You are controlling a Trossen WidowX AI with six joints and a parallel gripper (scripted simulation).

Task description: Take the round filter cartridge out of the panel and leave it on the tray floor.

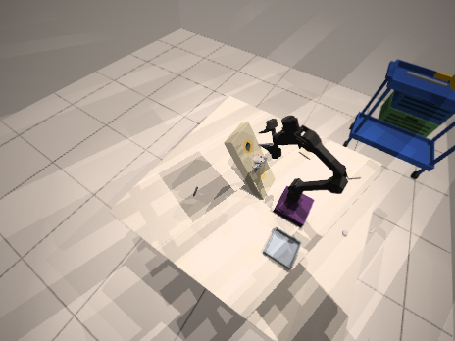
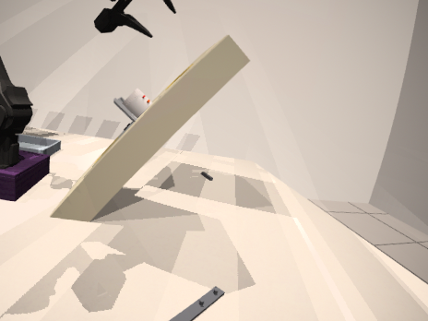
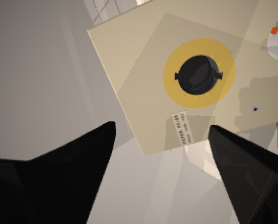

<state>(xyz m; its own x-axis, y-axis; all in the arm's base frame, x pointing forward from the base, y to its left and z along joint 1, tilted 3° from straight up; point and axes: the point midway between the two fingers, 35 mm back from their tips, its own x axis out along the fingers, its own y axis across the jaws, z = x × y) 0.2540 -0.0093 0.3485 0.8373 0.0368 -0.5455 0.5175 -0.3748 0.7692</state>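
Now: the round filter cartridge 160 mm below my gripper tip, 20 mm behind it and 10 mm to the right of it. From my gripper tip the other things lie so: grey tray (370 mm below, 360 mm behind, 280 mm to the left).
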